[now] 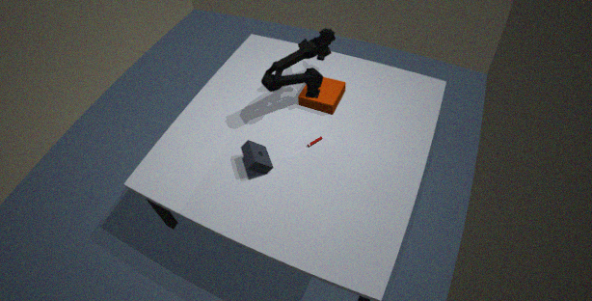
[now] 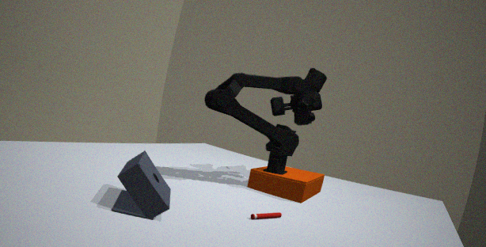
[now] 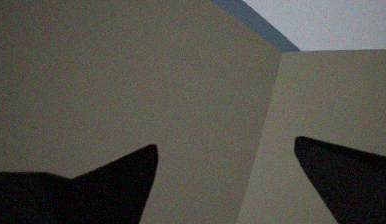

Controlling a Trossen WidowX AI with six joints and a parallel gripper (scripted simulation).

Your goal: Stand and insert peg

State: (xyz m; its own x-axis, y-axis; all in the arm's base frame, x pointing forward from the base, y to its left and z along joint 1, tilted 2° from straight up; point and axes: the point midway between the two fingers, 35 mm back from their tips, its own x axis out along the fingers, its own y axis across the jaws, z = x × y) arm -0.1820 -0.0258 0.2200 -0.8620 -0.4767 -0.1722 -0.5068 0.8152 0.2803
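The red peg lies 500 mm ahead of my gripper tip, 270 mm below it and 110 mm to the left of it. From my gripper tip the other things lie so: sloped panel 670 mm ahead, 220 mm below, 100 mm to the right.
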